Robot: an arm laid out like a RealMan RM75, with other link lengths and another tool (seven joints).
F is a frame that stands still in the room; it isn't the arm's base.
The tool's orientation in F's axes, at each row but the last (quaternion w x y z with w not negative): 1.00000, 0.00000, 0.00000, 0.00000; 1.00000, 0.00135, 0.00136, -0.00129; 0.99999, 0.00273, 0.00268, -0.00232; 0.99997, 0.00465, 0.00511, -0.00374; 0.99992, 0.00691, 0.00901, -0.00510; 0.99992, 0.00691, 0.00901, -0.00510; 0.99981, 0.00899, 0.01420, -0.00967; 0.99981, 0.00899, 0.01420, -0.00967
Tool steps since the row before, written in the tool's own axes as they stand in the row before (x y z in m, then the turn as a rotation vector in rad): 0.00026, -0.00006, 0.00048, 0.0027, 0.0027, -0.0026; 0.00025, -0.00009, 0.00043, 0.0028, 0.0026, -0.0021; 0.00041, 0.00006, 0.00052, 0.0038, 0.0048, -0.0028; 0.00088, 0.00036, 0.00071, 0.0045, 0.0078, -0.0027; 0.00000, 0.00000, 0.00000, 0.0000, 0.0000, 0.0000; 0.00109, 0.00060, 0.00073, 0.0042, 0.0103, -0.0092; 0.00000, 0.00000, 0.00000, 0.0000, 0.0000, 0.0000; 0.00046, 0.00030, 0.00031, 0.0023, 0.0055, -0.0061
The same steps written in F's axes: 0.00026, -0.00006, 0.00048, 0.0027, 0.0027, -0.0026; 0.00025, -0.00009, 0.00043, 0.0028, 0.0026, -0.0021; 0.00041, 0.00006, 0.00052, 0.0038, 0.0048, -0.0028; 0.00089, 0.00035, 0.00070, 0.0045, 0.0078, -0.0027; 0.00000, 0.00000, 0.00000, 0.0000, 0.0000, 0.0000; 0.00111, 0.00058, 0.00072, 0.0041, 0.0104, -0.0091; 0.00000, 0.00000, 0.00000, 0.0000, 0.0000, 0.0000; 0.00047, 0.00029, 0.00030, 0.0022, 0.0056, -0.0061
